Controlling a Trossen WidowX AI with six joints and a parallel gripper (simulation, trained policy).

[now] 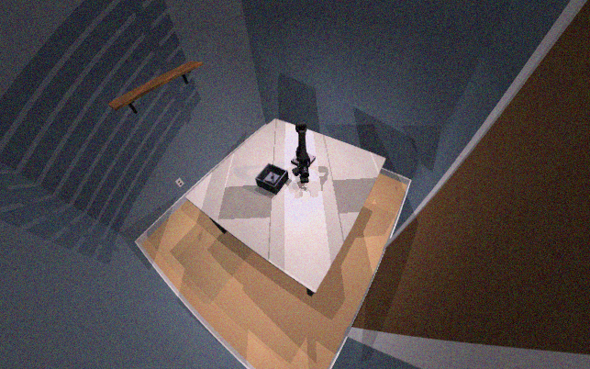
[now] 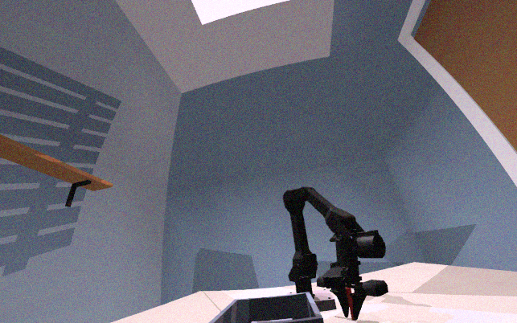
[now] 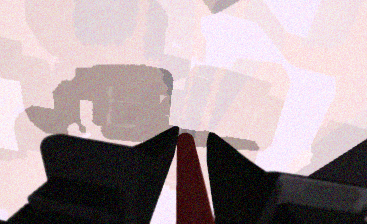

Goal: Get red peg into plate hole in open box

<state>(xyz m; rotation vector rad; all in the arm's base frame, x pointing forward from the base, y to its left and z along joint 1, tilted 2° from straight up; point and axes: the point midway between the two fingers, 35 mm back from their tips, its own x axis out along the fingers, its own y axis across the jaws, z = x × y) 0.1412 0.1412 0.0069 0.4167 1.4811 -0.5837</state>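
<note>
The red peg lies 4 cm above my gripper tip and 1 cm to the left of it. Round my gripper tip: grey plate: 18 cm ahead, 16 cm to the right, 4 cm above; then dark box: 18 cm ahead, 16 cm to the right, 2 cm above.
</note>
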